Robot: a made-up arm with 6 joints. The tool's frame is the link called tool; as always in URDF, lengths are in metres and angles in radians. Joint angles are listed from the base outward. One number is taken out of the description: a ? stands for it. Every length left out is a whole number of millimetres.
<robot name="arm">
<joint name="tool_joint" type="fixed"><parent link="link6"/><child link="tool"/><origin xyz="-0.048 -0.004 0" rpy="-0.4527 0.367 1.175"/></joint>
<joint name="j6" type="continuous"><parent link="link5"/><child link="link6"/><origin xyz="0.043 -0.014 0" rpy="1.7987 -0.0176 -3.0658"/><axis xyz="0 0 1"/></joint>
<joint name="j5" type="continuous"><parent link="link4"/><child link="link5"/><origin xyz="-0.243 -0.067 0" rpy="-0.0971 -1.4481 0"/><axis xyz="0 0 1"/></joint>
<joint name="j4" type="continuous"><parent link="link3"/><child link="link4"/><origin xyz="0.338 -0.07 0" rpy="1.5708 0 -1.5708"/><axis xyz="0 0 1"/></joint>
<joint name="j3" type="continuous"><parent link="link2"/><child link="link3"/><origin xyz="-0.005 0.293 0" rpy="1.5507 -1.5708 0"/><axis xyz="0 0 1"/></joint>
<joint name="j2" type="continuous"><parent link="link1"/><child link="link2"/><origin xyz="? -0.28 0" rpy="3.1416 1.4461 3.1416"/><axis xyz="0 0 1"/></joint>
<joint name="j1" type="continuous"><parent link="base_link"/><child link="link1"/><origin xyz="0.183 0.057 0.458" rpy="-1.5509 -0.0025 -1.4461"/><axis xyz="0 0 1"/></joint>
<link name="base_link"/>
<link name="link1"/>
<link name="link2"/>
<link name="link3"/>
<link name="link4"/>
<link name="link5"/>
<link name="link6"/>
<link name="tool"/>
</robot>
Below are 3 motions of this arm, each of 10 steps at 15 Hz.
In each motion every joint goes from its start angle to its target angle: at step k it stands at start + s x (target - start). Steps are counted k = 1, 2, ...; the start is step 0. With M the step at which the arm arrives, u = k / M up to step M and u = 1 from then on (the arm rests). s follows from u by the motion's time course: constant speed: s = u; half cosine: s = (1 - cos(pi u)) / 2; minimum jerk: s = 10 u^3 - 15 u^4 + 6 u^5.
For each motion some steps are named. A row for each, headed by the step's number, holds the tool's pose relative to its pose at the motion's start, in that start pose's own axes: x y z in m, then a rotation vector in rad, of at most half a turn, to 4 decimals.
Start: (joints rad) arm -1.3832 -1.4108 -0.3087 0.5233 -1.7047 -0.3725
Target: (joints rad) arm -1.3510 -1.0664 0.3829 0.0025 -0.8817 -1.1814
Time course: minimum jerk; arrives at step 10
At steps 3, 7, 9, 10:
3: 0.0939 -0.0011 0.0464 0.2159 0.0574 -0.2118
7: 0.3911 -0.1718 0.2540 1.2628 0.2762 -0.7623
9: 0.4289 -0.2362 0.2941 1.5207 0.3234 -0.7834
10: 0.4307 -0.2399 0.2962 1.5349 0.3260 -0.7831

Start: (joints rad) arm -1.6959 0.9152 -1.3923 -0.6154 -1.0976 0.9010
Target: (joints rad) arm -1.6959 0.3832 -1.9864 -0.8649 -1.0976 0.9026
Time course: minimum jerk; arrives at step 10
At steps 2, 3, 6, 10:
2: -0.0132 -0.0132 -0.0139 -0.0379 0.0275 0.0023
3: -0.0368 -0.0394 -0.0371 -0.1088 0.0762 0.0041
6: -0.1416 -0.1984 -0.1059 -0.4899 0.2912 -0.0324
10: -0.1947 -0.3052 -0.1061 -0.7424 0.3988 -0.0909

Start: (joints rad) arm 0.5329 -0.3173 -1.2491 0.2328 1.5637 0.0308
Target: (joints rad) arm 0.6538 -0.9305 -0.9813 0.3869 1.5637 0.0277
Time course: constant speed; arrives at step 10
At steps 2, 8, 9, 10:
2: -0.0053 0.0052 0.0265 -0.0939 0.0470 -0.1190
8: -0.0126 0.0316 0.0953 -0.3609 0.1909 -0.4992
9: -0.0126 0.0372 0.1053 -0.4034 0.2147 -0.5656
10: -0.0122 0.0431 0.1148 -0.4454 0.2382 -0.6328

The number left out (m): 0.36
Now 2 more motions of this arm.
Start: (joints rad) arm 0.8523 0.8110 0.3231 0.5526 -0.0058 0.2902
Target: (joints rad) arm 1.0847 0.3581 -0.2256 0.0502 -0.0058 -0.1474
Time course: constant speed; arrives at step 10
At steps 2, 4, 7, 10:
2: -0.0441 0.0326 -0.0442 0.1551 0.0485 -0.1632
4: -0.0918 0.0647 -0.0822 0.2958 0.1130 -0.3314
7: -0.1697 0.1106 -0.1273 0.4743 0.2348 -0.5903
10: -0.2544 0.1528 -0.1572 0.6064 0.3789 -0.8530

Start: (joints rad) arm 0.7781 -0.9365 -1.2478 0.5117 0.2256 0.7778
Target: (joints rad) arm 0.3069 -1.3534 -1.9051 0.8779 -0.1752 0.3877
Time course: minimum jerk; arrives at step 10
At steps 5, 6, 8, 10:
5: -0.2707 0.0404 -0.0491 0.0464 0.3553 -0.6674
6: -0.3551 0.0856 -0.0685 0.0994 0.4722 -0.9046
8: -0.4521 0.1712 -0.0979 0.2080 0.6261 -1.2294
10: -0.4696 0.1928 -0.1047 0.2375 0.6584 -1.2994

